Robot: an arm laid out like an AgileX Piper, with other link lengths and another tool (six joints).
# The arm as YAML. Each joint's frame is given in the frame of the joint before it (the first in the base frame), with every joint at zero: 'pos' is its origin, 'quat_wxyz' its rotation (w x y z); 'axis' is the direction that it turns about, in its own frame. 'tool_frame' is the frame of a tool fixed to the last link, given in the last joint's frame.
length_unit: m
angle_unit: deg
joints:
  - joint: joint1
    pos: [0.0, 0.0, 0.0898]
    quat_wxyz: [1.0, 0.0, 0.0, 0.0]
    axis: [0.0, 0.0, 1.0]
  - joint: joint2
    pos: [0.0, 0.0, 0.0]
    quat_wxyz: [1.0, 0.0, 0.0, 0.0]
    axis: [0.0, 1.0, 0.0]
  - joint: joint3
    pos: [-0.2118, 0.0, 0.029]
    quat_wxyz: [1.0, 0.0, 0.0, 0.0]
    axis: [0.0, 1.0, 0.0]
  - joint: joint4
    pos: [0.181, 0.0, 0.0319]
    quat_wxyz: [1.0, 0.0, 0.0, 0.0]
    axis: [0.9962, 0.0, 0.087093]
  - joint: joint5
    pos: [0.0, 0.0, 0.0]
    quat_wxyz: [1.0, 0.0, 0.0, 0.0]
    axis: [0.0, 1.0, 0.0]
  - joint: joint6
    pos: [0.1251, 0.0, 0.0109]
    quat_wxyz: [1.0, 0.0, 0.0, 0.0]
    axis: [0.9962, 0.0, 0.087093]
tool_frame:
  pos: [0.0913, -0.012, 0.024]
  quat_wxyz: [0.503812, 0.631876, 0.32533, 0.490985]
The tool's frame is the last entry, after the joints.
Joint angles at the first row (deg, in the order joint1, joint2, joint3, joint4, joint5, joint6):
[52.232 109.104 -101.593 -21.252 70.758 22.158]
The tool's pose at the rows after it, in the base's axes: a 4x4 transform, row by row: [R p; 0 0 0 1], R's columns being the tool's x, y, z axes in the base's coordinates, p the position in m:
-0.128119, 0.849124, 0.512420, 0.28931; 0.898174, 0.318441, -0.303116, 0.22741; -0.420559, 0.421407, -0.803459, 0.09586; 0, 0, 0, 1
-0.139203, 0.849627, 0.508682, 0.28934; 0.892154, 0.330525, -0.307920, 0.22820; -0.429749, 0.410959, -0.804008, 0.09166; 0, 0, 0, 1
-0.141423, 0.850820, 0.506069, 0.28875; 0.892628, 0.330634, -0.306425, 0.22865; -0.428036, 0.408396, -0.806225, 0.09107; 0, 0, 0, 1
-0.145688, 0.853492, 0.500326, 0.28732; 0.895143, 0.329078, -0.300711, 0.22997; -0.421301, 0.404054, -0.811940, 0.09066; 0, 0, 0, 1
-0.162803, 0.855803, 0.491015, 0.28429; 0.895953, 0.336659, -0.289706, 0.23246; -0.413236, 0.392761, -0.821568, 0.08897; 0, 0, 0, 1
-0.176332, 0.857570, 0.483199, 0.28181; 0.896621, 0.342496, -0.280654, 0.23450; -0.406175, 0.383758, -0.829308, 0.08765; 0, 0, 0, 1
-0.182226, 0.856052, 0.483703, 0.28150; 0.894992, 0.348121, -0.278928, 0.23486; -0.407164, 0.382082, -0.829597, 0.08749; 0, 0, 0, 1
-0.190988, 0.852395, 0.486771, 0.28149; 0.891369, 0.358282, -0.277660, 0.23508; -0.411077, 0.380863, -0.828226, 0.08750; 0, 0, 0, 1
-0.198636, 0.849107, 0.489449, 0.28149; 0.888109, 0.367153, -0.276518, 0.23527; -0.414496, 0.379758, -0.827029, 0.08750; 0, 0, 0, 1
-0.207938, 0.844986, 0.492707, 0.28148; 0.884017, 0.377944, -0.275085, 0.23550; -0.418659, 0.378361, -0.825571, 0.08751; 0, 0, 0, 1
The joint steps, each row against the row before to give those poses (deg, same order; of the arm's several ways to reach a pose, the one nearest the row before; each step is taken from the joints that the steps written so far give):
[0.000 1.581 -0.822 -0.001 -0.001 -0.703]
[-0.001 0.746 -0.140 0.111 0.000 -0.558]
[0.001 0.039 -0.002 0.227 0.003 -0.067]
[-0.001 0.001 -0.132 0.606 0.065 -0.147]
[0.001 -0.002 0.003 1.156 0.000 -0.827]
[-0.001 0.001 -0.002 0.944 0.000 -0.652]
[0.000 0.000 0.001 0.116 -0.001 -0.379]
[0.001 -0.001 0.000 0.000 0.002 -0.622]
[0.000 0.001 0.000 0.000 -0.002 -0.546]
[0.000 -0.001 0.000 0.000 0.001 -0.667]

